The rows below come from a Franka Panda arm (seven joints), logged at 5 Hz.
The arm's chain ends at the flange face. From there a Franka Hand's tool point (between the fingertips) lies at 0.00 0.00 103.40 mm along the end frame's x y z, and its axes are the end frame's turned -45 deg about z.
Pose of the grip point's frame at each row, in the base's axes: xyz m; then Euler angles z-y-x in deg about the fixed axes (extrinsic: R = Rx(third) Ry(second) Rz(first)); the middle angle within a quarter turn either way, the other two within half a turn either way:
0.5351, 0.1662, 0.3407, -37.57, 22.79, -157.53
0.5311, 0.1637, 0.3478, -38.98, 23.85, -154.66
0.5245, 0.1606, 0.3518, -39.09, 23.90, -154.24
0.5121, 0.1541, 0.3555, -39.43, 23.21, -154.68
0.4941, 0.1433, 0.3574, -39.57, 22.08, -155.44
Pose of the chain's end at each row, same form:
0.4950, 0.1298, 0.4288, 7.43, 22.79, -157.53
0.4893, 0.1232, 0.4333, 6.02, 23.85, -154.66
0.4826, 0.1195, 0.4369, 5.91, 23.90, -154.24
0.4713, 0.1135, 0.4414, 5.57, 23.21, -154.68
0.4552, 0.1035, 0.4445, 5.43, 22.08, -155.44

